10 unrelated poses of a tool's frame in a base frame.
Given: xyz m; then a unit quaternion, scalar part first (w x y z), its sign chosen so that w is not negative.
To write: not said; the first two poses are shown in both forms.
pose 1, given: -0.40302 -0.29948 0.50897 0.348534 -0.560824 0.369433 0.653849
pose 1, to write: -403.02 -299.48 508.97 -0.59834 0.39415 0.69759 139.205
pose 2, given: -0.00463 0.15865 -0.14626 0.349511 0.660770 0.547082 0.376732
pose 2, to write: -4.63 158.65 -146.26 0.70525 0.58391 0.40209 139.085
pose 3, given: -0.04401 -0.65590 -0.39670 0.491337 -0.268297 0.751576 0.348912
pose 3, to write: -44.01 -655.90 -396.70 -0.30804 0.86292 0.40060 121.143
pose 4, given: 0.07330 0.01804 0.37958 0.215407 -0.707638 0.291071 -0.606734
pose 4, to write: 73.30 18.04 379.58 -0.72465 0.29807 -0.62132 155.121
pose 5, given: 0.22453 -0.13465 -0.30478 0.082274 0.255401 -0.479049 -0.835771
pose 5, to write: 224.53 -134.65 -304.78 0.25627 -0.48068 -0.83861 170.561
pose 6, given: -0.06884 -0.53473 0.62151 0.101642 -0.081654 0.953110 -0.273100
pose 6, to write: -68.84 -534.73 621.51 -0.08208 0.95807 -0.27452 168.333
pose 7, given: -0.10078 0.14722 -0.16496 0.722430 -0.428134 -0.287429 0.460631
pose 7, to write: -100.78 147.22 -164.96 -0.61919 -0.41569 0.66619 87.489
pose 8, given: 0.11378 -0.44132 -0.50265 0.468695 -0.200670 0.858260 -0.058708
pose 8, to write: 113.78 -441.32 -502.65 -0.22717 0.97159 -0.06646 124.101
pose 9, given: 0.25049 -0.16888 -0.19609 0.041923 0.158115 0.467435 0.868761
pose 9, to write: 250.49 -168.88 -196.09 0.15825 0.46785 0.86953 175.195
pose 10, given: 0.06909 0.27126 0.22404 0.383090 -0.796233 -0.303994 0.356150
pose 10, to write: 69.09 271.26 224.04 -0.86199 -0.32910 0.38556 134.950
